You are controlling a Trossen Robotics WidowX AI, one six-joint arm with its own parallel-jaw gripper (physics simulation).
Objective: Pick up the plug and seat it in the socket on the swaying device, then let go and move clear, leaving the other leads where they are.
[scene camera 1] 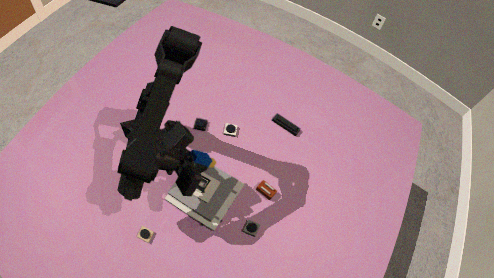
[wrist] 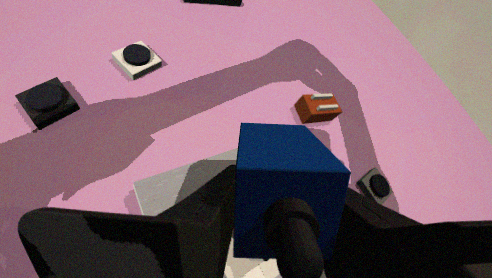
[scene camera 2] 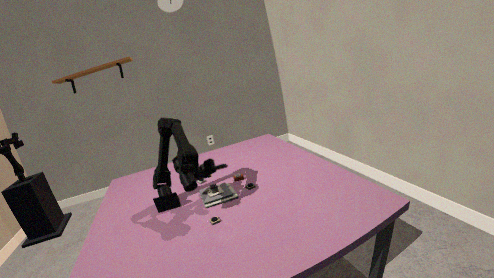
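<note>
The blue plug (scene camera 1: 202, 159) (wrist: 290, 150) is between the fingers of my gripper (wrist: 270, 175), which is shut on it. A small yellow part shows at the plug's right end in scene camera 1. The grey device (scene camera 1: 224, 202) (scene camera 2: 228, 194) (wrist: 162, 187) sits on the table, with its raised dark socket (scene camera 1: 203, 183) (scene camera 2: 214, 188) near the middle of its top. The plug is above the device's back edge, apart from the socket. One black finger partly covers the device in scene camera 1. In the wrist view the plug and fingers hide the socket. The plug cannot be made out in scene camera 2.
An orange two-pronged piece (scene camera 1: 266, 189) (scene camera 2: 238, 177) (wrist: 319, 108) lies beside the device. Square pads with dark discs stand around: white (scene camera 1: 230, 130) (wrist: 136, 59), black (scene camera 1: 201, 124) (wrist: 47, 102), grey (scene camera 1: 251, 228) (wrist: 375, 185), cream (scene camera 1: 145, 234) (scene camera 2: 215, 220). A black bar (scene camera 1: 286, 125) lies farther off.
</note>
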